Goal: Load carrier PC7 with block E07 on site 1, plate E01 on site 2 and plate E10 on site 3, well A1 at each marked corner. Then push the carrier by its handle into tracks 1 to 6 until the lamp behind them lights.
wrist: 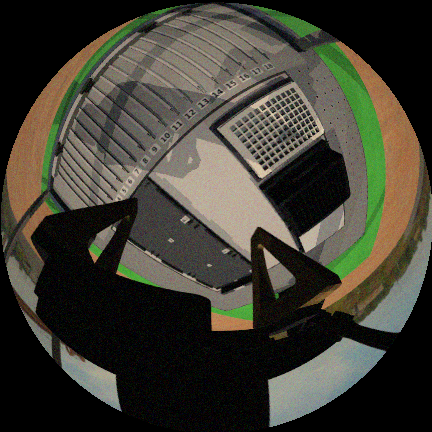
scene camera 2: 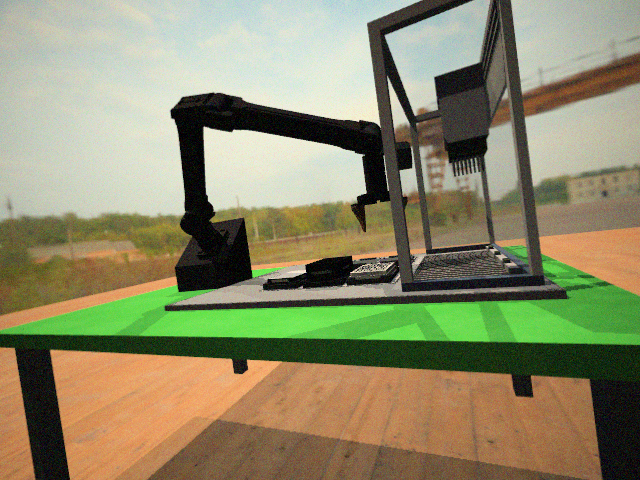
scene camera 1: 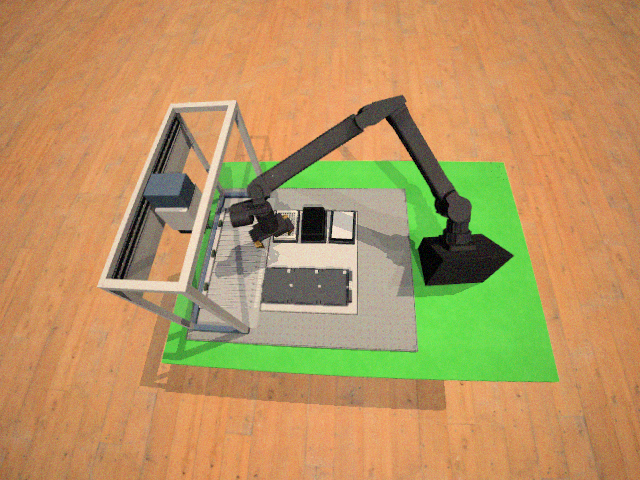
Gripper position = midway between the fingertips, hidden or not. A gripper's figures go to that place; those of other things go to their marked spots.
Scene:
My gripper [scene camera 1: 276, 240] is 1.10 m from the lens. A dark carrier [scene camera 1: 282, 285] is 1.14 m from the lens.

